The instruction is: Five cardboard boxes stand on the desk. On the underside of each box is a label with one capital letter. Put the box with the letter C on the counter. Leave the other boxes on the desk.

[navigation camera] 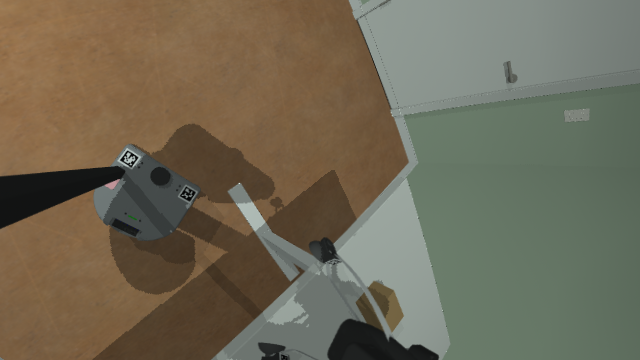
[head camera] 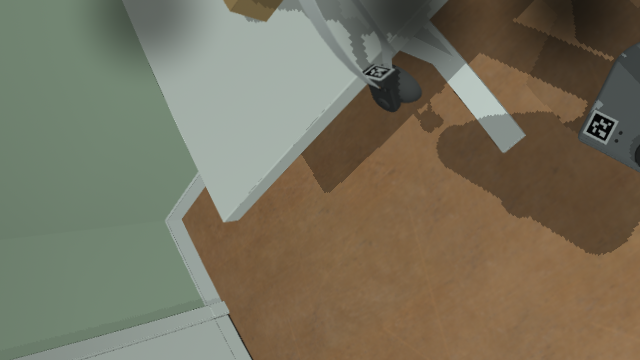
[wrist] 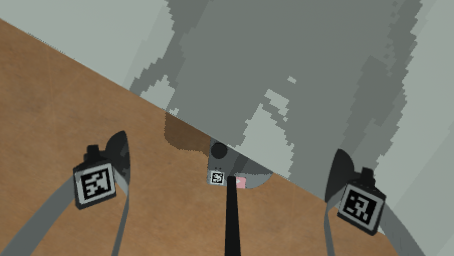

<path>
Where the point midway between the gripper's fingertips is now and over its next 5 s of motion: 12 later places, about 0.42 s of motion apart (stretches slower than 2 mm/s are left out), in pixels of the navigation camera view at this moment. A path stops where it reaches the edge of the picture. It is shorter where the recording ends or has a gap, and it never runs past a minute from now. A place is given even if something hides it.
My gripper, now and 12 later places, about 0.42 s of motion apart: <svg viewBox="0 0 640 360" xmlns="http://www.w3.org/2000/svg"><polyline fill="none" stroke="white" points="290,293 295,295 310,300 331,307 349,313 365,318 374,321 377,322 378,322 378,322 382,324 386,326 390,328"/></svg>
</path>
